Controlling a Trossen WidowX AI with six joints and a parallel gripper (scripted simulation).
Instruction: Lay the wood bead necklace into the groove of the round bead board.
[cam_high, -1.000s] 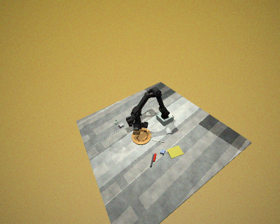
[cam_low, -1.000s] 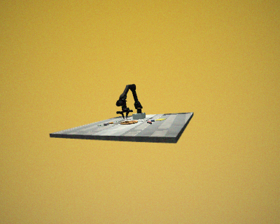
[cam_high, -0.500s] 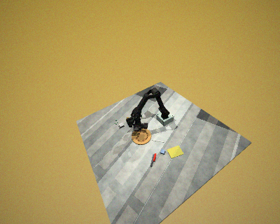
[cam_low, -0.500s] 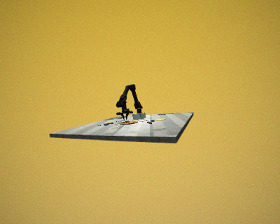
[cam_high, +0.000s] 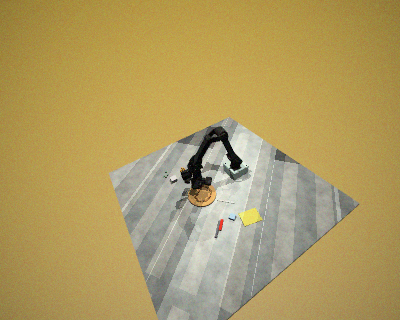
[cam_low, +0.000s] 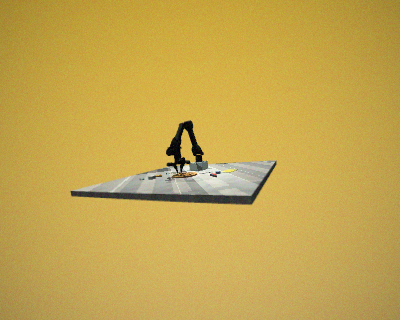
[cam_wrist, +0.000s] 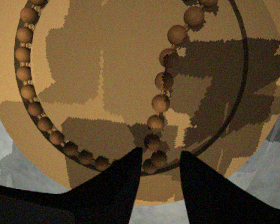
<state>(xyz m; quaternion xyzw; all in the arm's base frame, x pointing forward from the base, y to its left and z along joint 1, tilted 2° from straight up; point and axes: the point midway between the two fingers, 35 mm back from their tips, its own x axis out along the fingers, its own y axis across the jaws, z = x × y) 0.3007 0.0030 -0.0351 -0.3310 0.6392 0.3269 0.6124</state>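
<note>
The round bead board is 6 cm to the left of my gripper tip, 1 cm below it and 1 cm ahead of it. Also, from my gripper tip: thin grey stick (18 cm to the left, 12 cm behind, 1 cm below); then small blue block (30 cm to the left, 10 cm behind, 1 cm below); then grey piece (17 cm to the right, 15 cm ahead).
</note>
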